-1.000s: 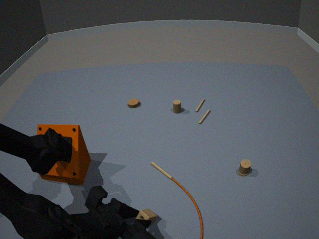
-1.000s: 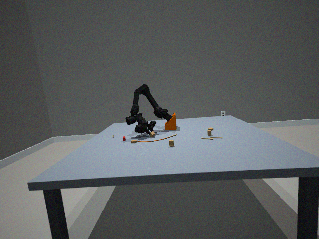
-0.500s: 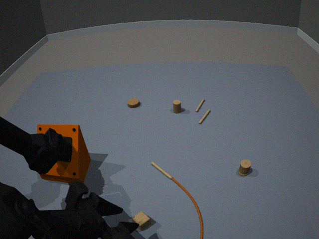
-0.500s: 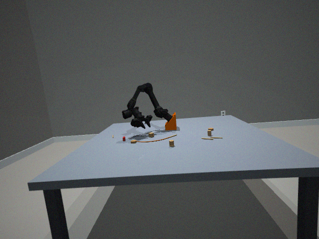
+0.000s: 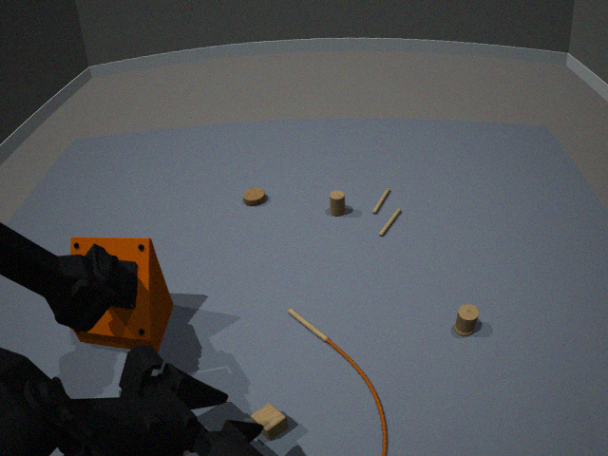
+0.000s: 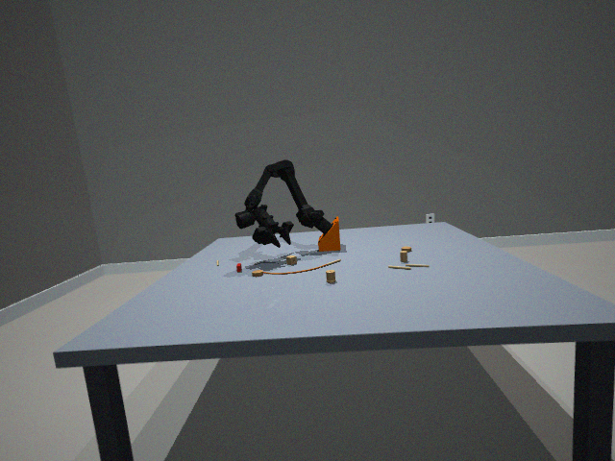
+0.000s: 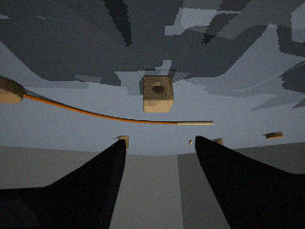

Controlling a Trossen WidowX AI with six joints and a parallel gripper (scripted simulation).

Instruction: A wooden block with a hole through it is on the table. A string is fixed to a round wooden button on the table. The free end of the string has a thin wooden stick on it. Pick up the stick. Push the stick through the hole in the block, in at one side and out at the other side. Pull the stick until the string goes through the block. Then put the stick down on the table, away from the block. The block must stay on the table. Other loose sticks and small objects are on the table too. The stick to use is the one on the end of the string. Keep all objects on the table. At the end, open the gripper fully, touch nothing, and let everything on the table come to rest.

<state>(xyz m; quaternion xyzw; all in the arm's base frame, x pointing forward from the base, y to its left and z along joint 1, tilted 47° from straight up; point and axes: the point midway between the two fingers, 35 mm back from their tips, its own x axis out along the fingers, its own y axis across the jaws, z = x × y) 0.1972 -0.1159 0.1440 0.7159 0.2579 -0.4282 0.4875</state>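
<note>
Right now the wooden block is 2 cm ahead of my gripper tip, 2 cm to the left of it and 6 cm below it. From my gripper tip the other things lie so: thin wooden stick: 5 cm ahead, 18 cm to the left, 7 cm below; then round wooden button: 15 cm ahead, 8 cm to the right, 6 cm below; then red piece: 8 cm ahead, 17 cm to the right, 6 cm below.
</note>
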